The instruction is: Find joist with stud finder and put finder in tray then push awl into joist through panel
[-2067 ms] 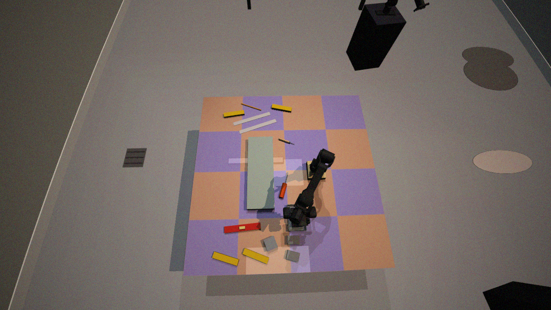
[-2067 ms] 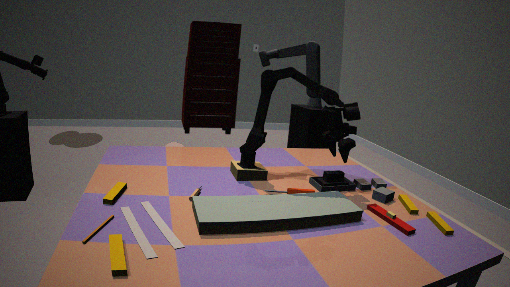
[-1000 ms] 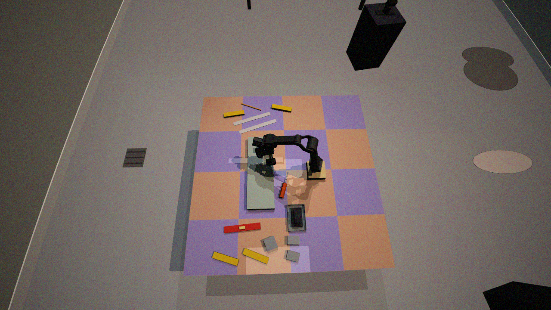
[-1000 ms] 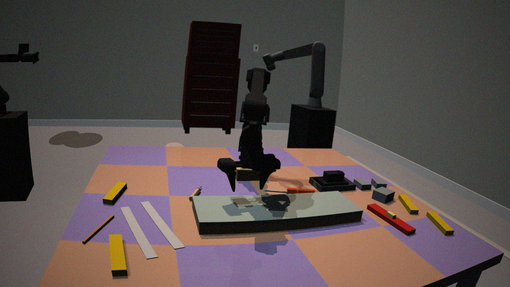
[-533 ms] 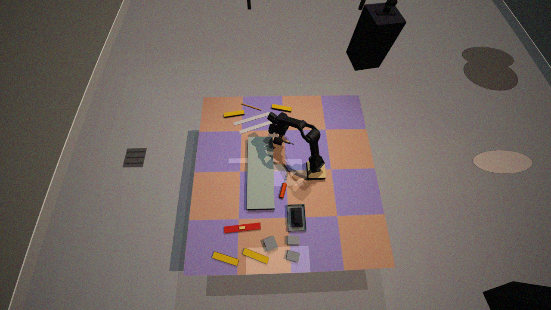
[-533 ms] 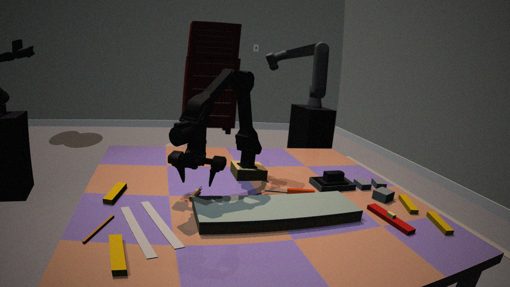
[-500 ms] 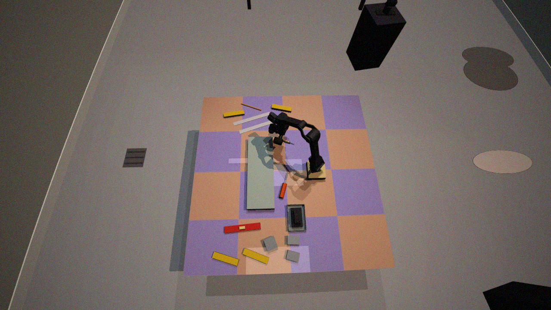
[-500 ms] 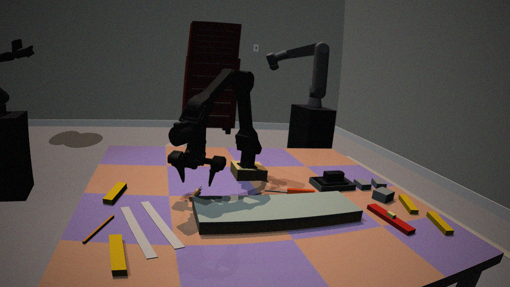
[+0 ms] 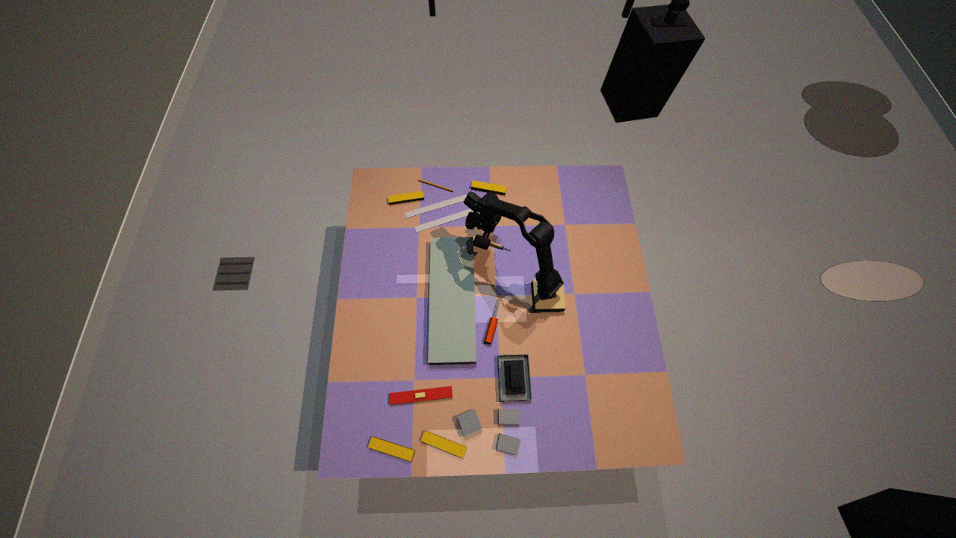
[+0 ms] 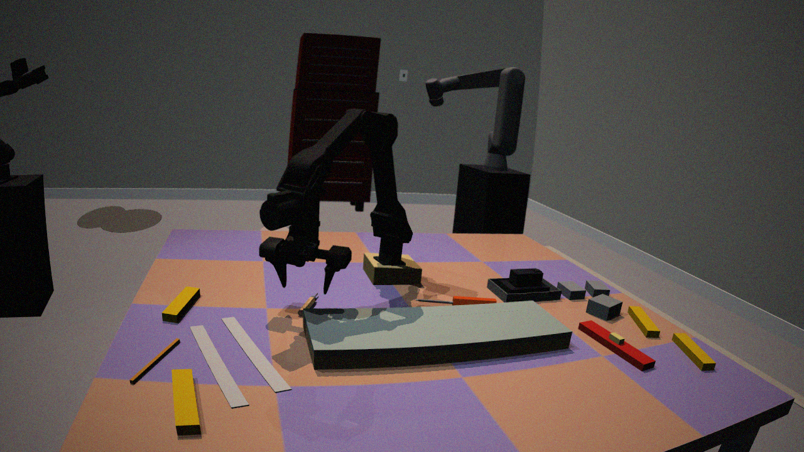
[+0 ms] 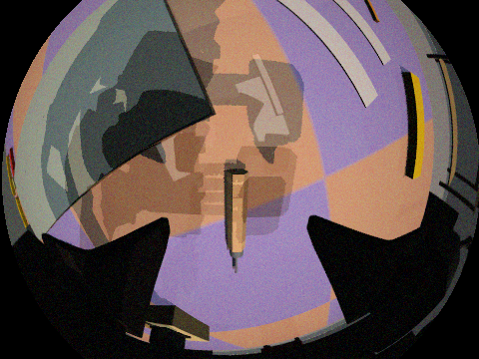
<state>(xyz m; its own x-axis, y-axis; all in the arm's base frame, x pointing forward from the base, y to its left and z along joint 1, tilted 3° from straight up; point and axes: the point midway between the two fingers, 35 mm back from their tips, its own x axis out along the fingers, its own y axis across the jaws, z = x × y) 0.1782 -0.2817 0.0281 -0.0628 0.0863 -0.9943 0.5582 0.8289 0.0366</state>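
The awl lies 5 cm behind my gripper tip, 3 cm to the left of it and 5 cm below it. Round my gripper tip: stud finder 3 cm ahead, 59 cm to the left; pencil 17 cm ahead, 34 cm to the right, 5 cm below; tray 3 cm ahead, 57 cm to the left, 4 cm below.
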